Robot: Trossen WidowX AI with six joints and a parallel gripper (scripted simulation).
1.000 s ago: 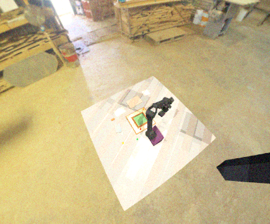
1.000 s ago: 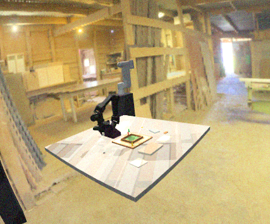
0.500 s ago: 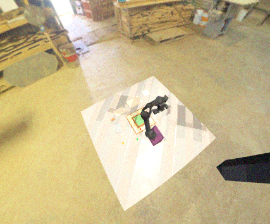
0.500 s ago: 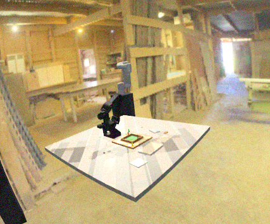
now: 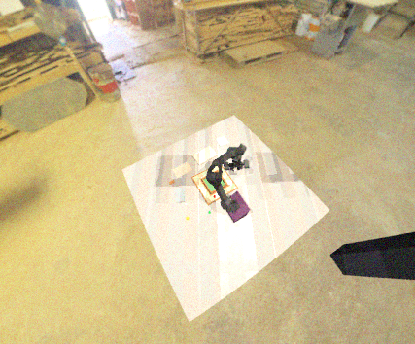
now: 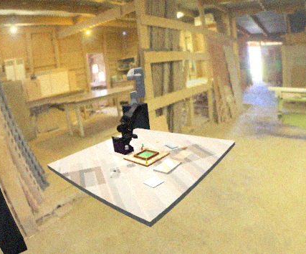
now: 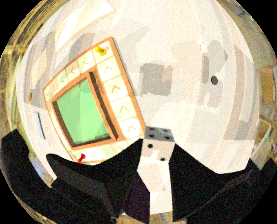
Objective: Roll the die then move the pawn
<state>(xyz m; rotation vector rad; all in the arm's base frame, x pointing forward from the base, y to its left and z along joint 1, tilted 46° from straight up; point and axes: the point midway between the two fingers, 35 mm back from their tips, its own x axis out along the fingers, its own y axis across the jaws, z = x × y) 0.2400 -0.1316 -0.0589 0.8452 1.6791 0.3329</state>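
The red pawn is 90 mm behind my gripper tip, 220 mm to the left of it and 100 mm below it. The rest, counted from my gripper tip: white die (right at my gripper tip); green tray (30 mm ahead, 170 mm to the left, 120 mm below); yellow pawn (150 mm ahead, 60 mm to the left, 100 mm below).
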